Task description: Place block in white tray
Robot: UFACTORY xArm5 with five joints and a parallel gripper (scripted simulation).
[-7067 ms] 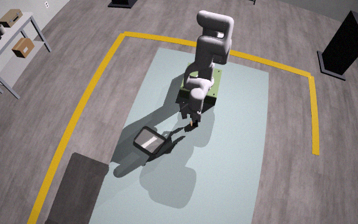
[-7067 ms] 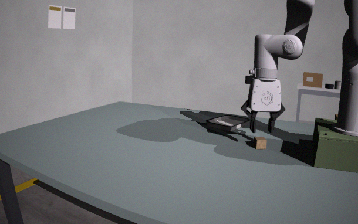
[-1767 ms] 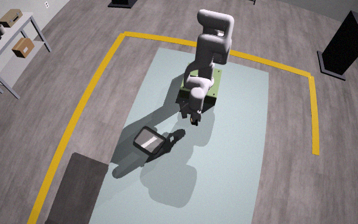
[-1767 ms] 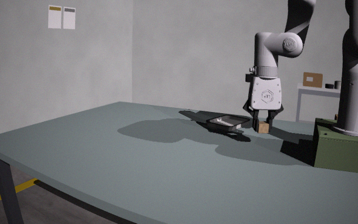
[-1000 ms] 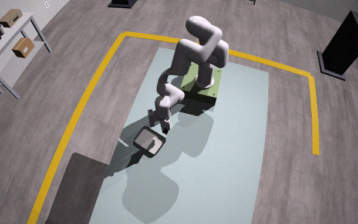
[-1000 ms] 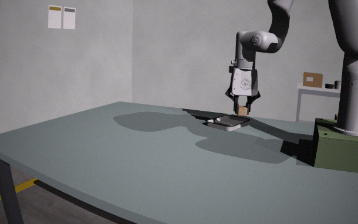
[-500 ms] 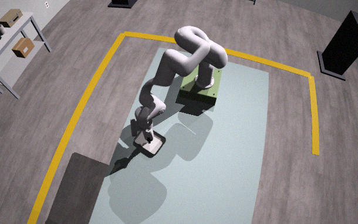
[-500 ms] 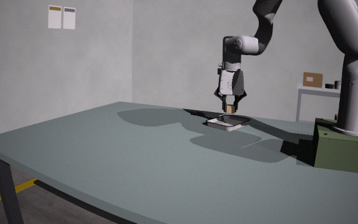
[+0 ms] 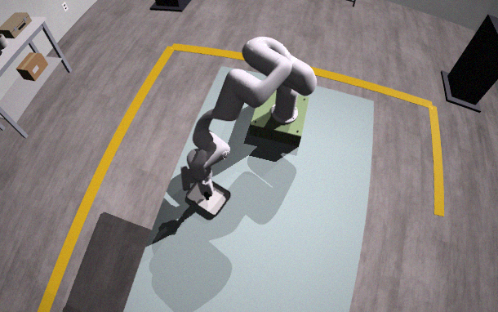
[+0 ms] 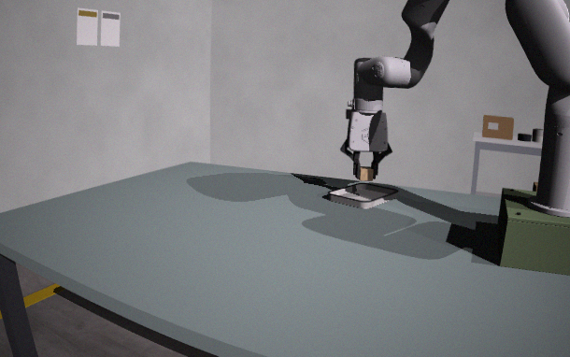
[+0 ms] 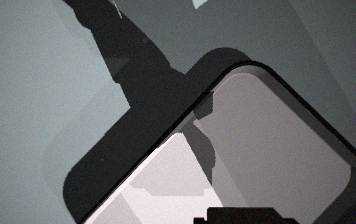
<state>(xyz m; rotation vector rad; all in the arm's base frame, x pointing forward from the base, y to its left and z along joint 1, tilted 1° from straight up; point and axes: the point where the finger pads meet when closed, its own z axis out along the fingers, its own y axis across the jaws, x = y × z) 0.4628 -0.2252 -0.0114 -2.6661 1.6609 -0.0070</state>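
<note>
My gripper is now 60 mm above the white tray. Also, from my hand: tan wooden block 10 mm below.
</note>
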